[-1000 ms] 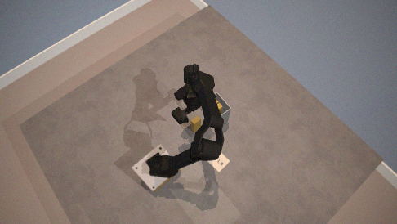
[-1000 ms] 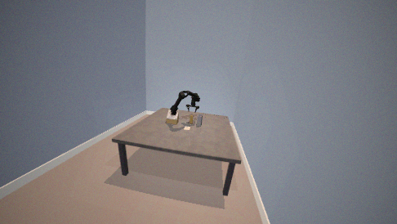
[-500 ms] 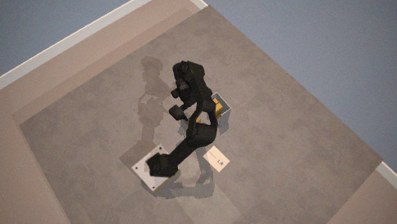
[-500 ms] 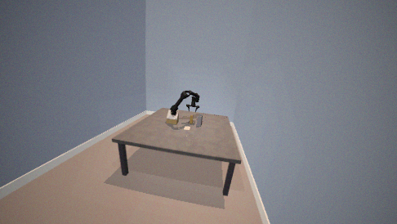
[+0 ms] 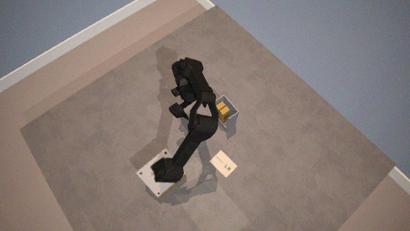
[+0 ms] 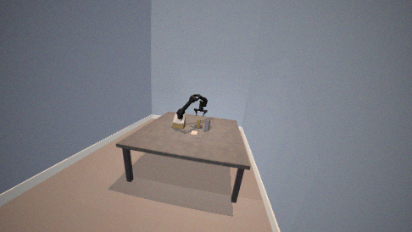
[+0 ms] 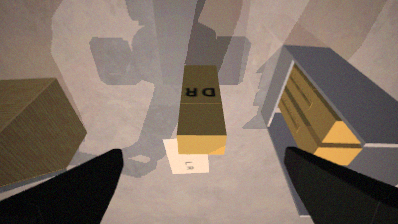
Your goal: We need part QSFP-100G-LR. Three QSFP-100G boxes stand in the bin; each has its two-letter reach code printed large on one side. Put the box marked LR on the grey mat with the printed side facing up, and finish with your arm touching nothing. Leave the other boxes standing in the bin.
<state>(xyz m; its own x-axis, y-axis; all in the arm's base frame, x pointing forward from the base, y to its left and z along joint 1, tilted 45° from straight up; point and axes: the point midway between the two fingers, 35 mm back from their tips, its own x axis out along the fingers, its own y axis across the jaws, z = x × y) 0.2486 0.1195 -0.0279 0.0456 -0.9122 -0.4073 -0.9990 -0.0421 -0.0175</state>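
Now: gripper tip 16 cm above the grey mat and 2 cm to the right of it.
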